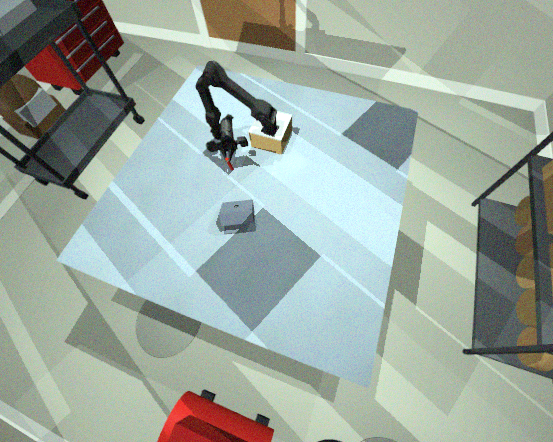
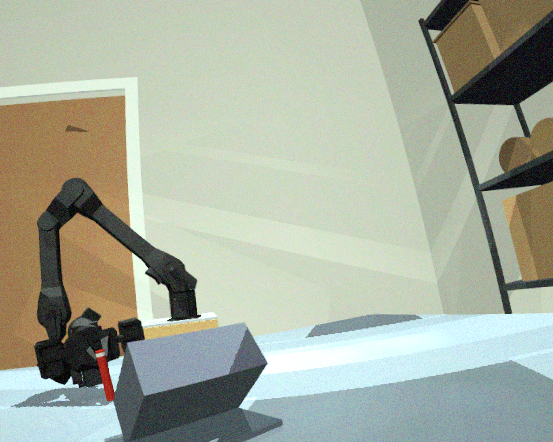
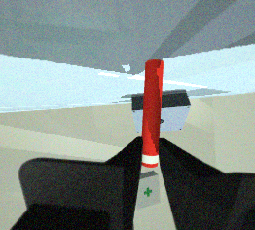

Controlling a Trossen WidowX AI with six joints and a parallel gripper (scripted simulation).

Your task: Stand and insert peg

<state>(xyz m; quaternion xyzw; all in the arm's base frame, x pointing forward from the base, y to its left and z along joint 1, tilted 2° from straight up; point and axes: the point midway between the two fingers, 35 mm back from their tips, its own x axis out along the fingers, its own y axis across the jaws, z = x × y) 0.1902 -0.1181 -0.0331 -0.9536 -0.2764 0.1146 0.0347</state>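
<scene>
My gripper tip is 1 cm above the red peg. The rest, counted from my gripper tip: grey sloped panel 19 cm ahead, 17 cm to the left, 1 cm below.
</scene>
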